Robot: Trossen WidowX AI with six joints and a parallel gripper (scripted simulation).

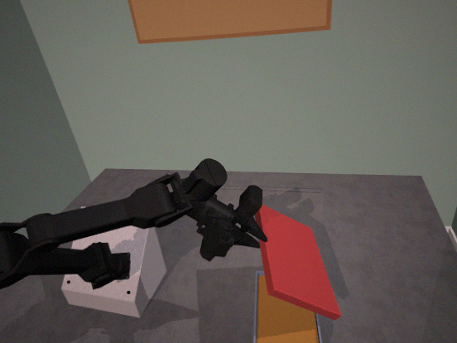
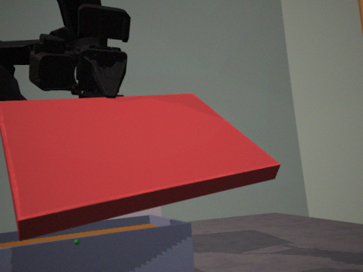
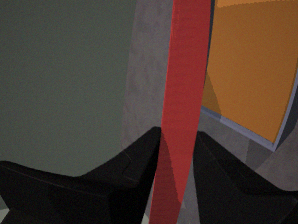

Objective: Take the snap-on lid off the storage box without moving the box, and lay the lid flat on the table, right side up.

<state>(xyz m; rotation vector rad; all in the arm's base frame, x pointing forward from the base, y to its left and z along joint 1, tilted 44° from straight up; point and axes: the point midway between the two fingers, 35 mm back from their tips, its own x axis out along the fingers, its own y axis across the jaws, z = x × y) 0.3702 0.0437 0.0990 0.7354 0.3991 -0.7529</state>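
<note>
The red lid is 6 cm ahead of my gripper tip, 2 cm to the left of it and 5 cm below it. Round my gripper tip: storage box (4 cm ahead, 4 cm to the right, 19 cm below).
</note>
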